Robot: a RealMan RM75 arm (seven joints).
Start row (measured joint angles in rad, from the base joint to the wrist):
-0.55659, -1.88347, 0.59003, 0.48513, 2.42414, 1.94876, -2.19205
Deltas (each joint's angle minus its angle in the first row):
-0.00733, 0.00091, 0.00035, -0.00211, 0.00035, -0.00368, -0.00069
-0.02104, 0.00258, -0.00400, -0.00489, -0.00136, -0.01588, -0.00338
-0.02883, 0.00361, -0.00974, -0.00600, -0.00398, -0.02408, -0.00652
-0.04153, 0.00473, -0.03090, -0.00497, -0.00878, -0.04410, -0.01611
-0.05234, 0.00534, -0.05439, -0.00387, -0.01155, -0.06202, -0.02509
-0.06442, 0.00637, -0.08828, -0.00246, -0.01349, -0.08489, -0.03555
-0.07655, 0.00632, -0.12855, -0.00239, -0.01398, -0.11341, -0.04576
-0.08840, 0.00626, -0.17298, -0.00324, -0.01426, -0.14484, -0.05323
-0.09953, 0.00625, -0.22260, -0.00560, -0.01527, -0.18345, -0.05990
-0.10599, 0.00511, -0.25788, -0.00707, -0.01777, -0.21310, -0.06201
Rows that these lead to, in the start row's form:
-0.56392, -1.88256, 0.59038, 0.48302, 2.42449, 1.94508, -2.19274
-0.57763, -1.88089, 0.58603, 0.48024, 2.42278, 1.93288, -2.19543
-0.58542, -1.87986, 0.58029, 0.47913, 2.42016, 1.92468, -2.19857
-0.59812, -1.87874, 0.55913, 0.48016, 2.41536, 1.90466, -2.20816
-0.60893, -1.87813, 0.53564, 0.48126, 2.41259, 1.88674, -2.21714
-0.62101, -1.87710, 0.50175, 0.48267, 2.41065, 1.86387, -2.22760
-0.63314, -1.87715, 0.46148, 0.48274, 2.41016, 1.83535, -2.23781
-0.64499, -1.87721, 0.41705, 0.48189, 2.40988, 1.80392, -2.24528
-0.65612, -1.87722, 0.36743, 0.47953, 2.40887, 1.76531, -2.25195
-0.66258, -1.87836, 0.33215, 0.47806, 2.40637, 1.73566, -2.25406

